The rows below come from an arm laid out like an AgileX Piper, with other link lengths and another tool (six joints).
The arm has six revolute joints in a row. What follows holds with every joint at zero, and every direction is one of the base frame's.
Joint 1 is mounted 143.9 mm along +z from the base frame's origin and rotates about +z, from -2.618 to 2.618 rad.
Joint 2 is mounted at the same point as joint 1 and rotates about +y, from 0 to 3.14 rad.
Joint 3 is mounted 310.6 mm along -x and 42.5 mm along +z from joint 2 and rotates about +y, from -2.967 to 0 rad.
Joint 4 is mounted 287.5 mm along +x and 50.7 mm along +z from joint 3 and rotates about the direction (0.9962, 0, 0.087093), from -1.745 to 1.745 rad.
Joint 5 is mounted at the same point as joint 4 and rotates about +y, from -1.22 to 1.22 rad.
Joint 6 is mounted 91.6 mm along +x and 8 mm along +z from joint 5 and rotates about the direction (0.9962, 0, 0.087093), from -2.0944 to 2.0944 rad.
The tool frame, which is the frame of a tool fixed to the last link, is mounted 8 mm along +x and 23.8 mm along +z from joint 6; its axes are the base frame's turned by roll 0.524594, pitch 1.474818 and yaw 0.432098 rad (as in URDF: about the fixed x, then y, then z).
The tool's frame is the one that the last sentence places.
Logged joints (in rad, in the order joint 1, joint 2, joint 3, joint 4, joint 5, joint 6), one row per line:
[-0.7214, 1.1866, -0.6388, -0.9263, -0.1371, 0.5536]
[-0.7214, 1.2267, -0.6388, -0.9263, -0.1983, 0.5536]
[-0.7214, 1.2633, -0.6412, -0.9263, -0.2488, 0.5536]
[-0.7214, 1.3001, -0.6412, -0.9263, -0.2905, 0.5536]
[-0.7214, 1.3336, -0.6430, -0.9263, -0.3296, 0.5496]
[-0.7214, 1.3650, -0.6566, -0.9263, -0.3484, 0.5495]
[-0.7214, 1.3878, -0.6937, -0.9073, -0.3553, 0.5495]
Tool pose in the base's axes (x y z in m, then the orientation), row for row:
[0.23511, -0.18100, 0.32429, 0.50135, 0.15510, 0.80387, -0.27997]
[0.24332, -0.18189, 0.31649, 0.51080, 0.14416, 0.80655, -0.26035]
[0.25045, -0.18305, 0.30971, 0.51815, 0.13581, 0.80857, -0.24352]
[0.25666, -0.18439, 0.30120, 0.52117, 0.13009, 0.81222, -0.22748]
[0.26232, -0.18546, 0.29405, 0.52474, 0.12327, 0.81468, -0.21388]
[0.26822, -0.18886, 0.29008, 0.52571, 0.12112, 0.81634, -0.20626]
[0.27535, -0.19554, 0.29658, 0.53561, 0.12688, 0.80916, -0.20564]
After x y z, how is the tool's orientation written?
As a quaternion, w x y z.
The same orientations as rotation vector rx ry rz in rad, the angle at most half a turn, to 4 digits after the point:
[0.3749, 1.9429, -0.6767]
[0.3470, 1.9414, -0.6267]
[0.3259, 1.9401, -0.5843]
[0.3117, 1.9464, -0.5451]
[0.2949, 1.9492, -0.5117]
[0.2897, 1.9524, -0.4933]
[0.3022, 1.9270, -0.4897]

